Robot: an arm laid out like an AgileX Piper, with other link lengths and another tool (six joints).
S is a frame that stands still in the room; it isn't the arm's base.
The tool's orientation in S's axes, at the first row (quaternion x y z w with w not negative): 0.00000 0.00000 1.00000 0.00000
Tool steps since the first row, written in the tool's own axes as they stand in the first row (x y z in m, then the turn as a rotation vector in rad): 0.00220 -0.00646 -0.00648 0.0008 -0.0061 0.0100; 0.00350 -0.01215 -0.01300 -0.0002 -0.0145 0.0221; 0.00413 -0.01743 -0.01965 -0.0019 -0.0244 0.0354; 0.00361 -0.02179 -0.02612 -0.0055 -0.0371 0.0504; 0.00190 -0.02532 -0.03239 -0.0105 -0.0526 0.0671; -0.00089 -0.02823 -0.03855 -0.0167 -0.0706 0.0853; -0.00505 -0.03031 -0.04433 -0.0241 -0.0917 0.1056; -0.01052 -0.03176 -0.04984 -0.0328 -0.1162 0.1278
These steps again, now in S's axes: -0.00220 0.00646 -0.00648 -0.0008 0.0061 0.0100; -0.00350 0.01215 -0.01300 0.0002 0.0145 0.0221; -0.00413 0.01743 -0.01965 0.0019 0.0244 0.0354; -0.00361 0.02179 -0.02612 0.0055 0.0371 0.0504; -0.00190 0.02532 -0.03239 0.0105 0.0526 0.0671; 0.00089 0.02823 -0.03855 0.0167 0.0706 0.0853; 0.00505 0.03031 -0.04433 0.0241 0.0917 0.1056; 0.01052 0.03176 -0.04984 0.0328 0.1162 0.1278
